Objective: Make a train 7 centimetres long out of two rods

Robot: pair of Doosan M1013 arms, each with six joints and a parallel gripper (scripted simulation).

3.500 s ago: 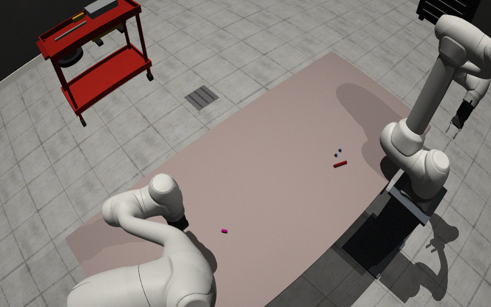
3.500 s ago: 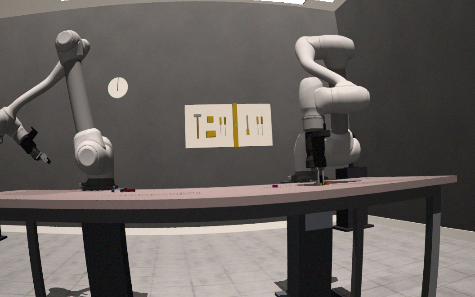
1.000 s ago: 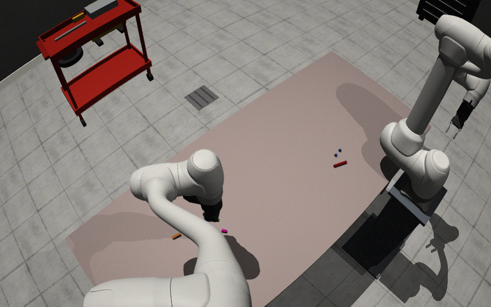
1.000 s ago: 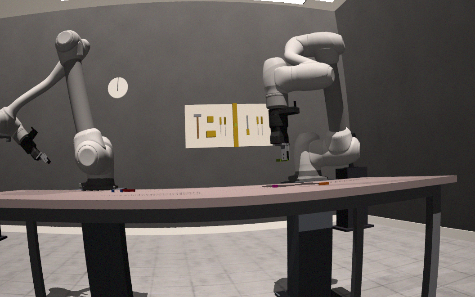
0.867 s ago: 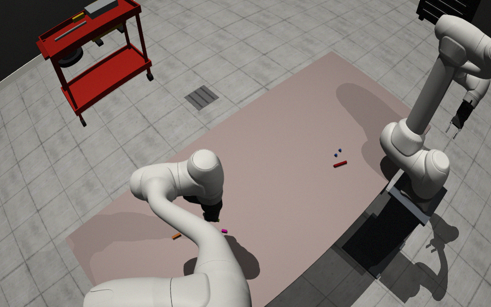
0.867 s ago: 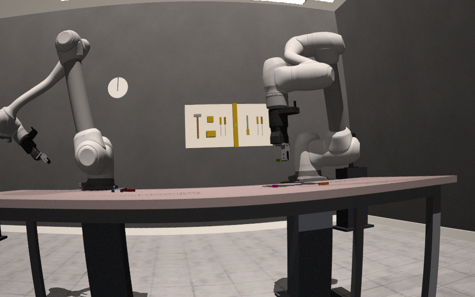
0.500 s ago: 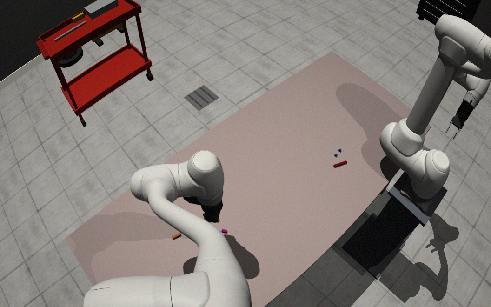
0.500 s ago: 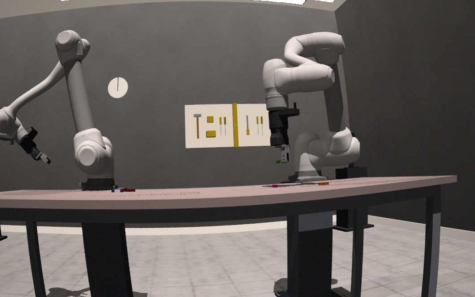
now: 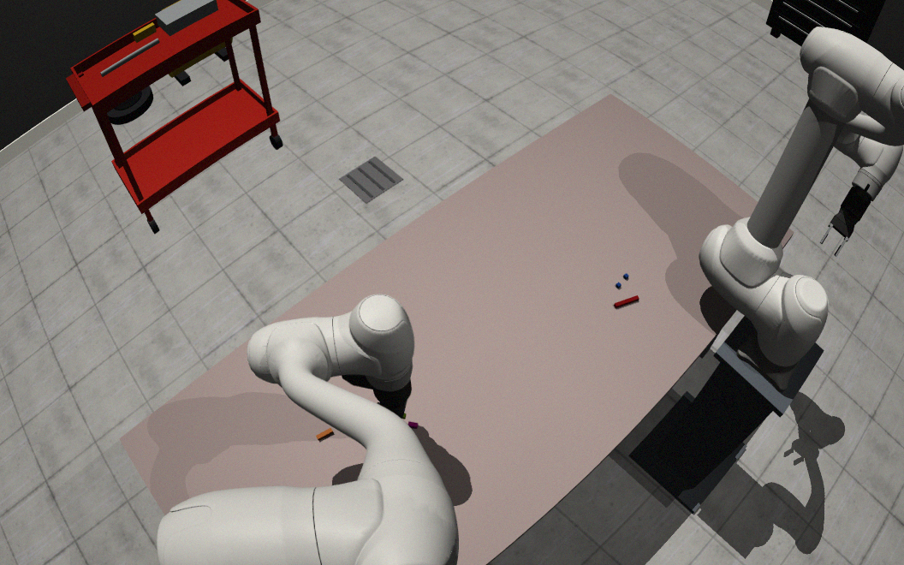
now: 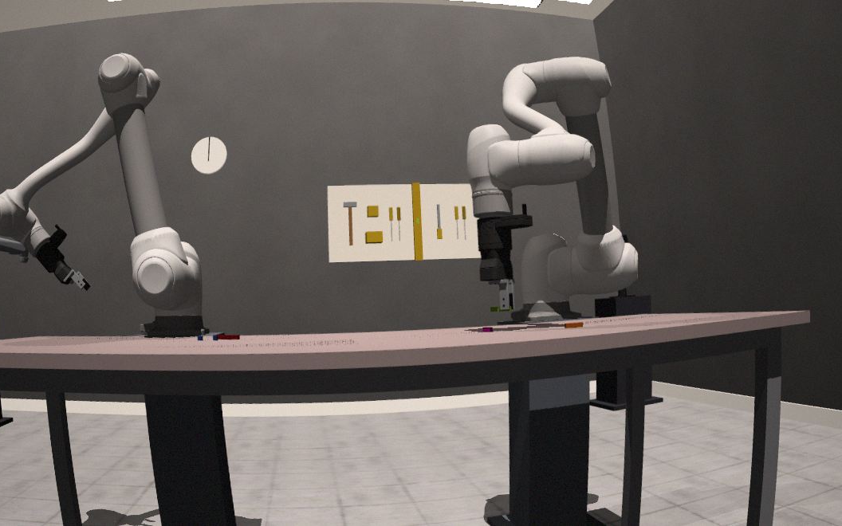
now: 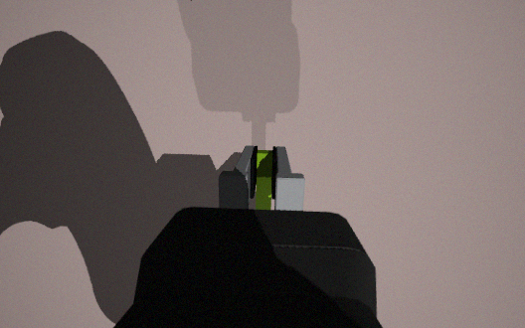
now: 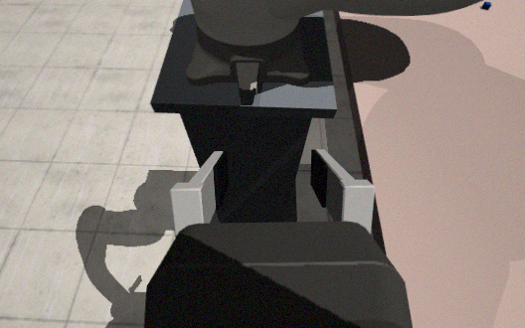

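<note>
The magenta rod is 6 cm below my left hand, 5 cm behind it and 3 cm to the right of it. From my left hand the other things lie so: red rod: 62 cm to the right, 19 cm behind, 6 cm below; then orange rod: 13 cm to the left, 7 cm ahead, 6 cm below; then lime rod: 2 cm below, 1 cm to the right, 1 cm behind.
</note>
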